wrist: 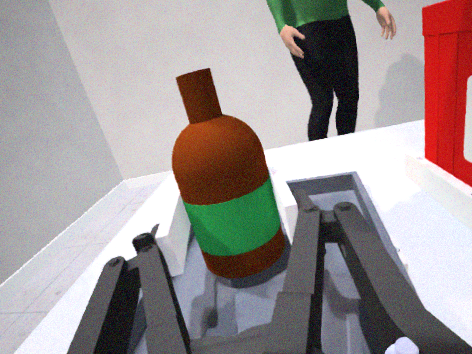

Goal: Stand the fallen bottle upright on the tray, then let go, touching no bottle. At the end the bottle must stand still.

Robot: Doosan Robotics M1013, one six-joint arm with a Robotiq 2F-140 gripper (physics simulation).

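Places are measured from the arm's base along level axes (x ahead, y left, z up), in metres.
Pixels of known places: gripper, fingertip midpoint: (228, 193).
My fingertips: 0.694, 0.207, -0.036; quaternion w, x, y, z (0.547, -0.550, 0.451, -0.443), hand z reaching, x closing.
Observation:
Behind a point stands the place of what it marks, as x, y, z.
A brown bottle (227, 175) @(0.660, 0.194, -0.006) with a green label band is in the middle of the wrist view, neck up, leaning a little to the left in the picture. My gripper (228, 193) @(0.694, 0.207, -0.036) is shut on it, with one white pad at each side of the bottle's lower body. The grey-blue tray (324, 184) @(0.790, 0.121, -0.090) lies below and behind the bottle. A dark shadow lies just under the bottle's base; whether the base touches the tray floor cannot be told. The gripper's dark linkages hide part of the tray. No other bottle can be made out.
A red crate-like object (442, 95) @(0.764, 0.010, -0.007) stands at the right edge, beside a low white ledge (437, 176) @(0.747, 0.021, -0.079). A person (327, 65) in a green top and black trousers stands beyond the white table (385, 137) @(0.957, 0.000, -0.107). A small pale rounded thing (402, 346) shows at the bottom right.

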